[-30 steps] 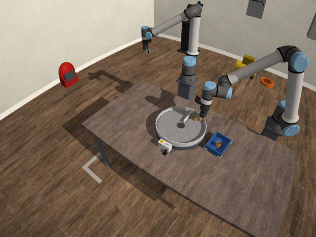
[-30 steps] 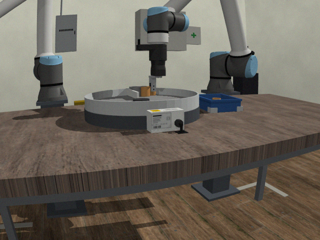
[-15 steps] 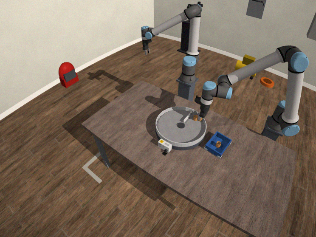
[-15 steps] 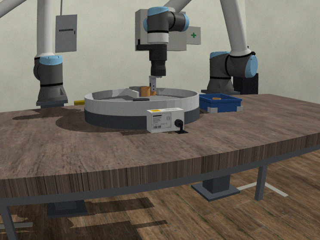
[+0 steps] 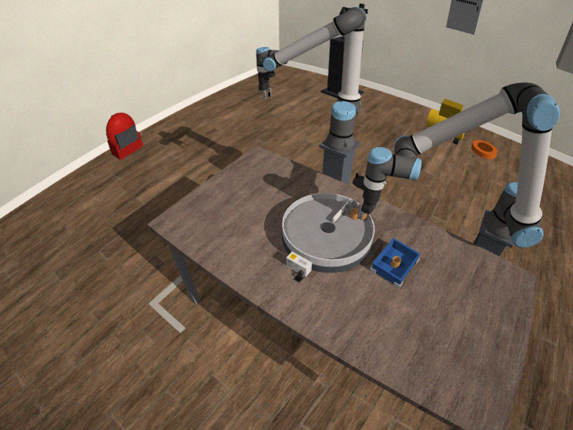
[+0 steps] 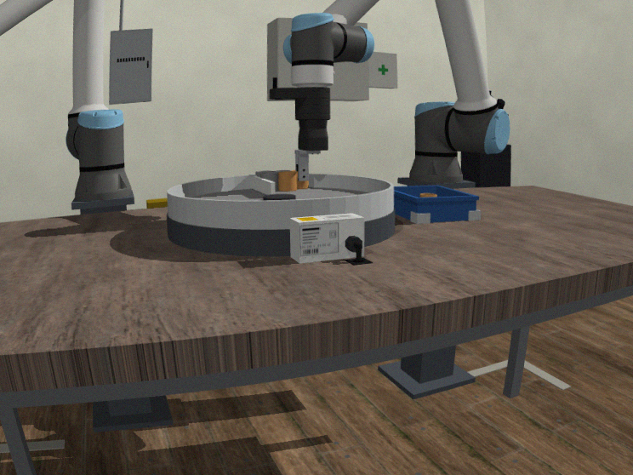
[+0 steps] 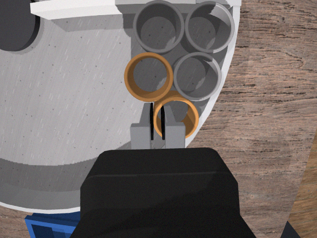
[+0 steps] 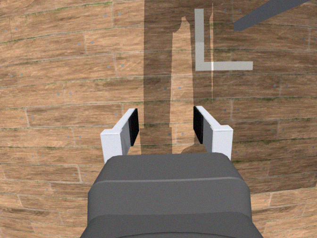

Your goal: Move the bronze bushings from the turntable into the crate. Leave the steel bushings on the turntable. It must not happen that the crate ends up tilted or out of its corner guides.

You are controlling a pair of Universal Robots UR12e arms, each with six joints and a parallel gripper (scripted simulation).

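Observation:
My left gripper is now 90 mm short of the blue crate, 260 mm to the right of it and 60 mm above it. The rest, counted from my left hand: turntable 150 mm ahead, 80 mm to the right, 40 mm below.

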